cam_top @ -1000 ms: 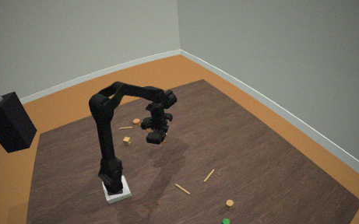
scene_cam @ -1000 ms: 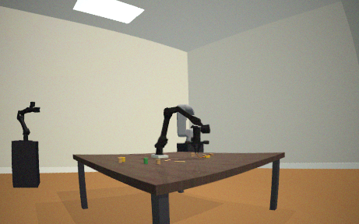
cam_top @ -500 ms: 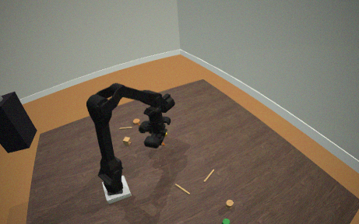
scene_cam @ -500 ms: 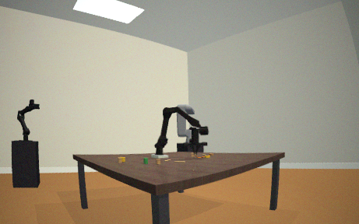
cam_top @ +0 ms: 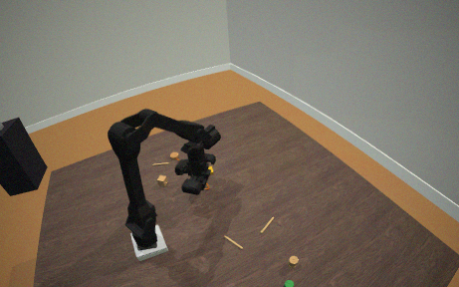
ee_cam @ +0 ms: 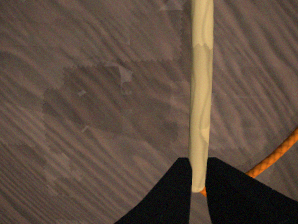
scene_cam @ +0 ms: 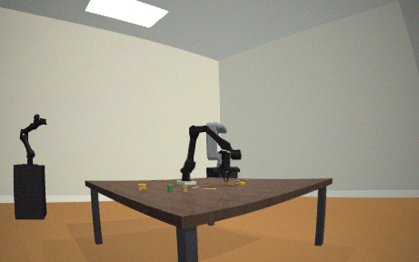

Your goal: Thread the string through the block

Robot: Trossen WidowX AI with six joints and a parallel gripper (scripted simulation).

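Right now my gripper tip is 15 cm past the wooden block and 10 cm to the right of it. The rest, counted from my gripper tip: wooden cylinder 39 cm to the right, 17 cm ahead; then yellow block 10 cm to the left, 5 cm ahead, 1 cm below; then round wooden button 25 cm to the left, 8 cm behind, 1 cm below.
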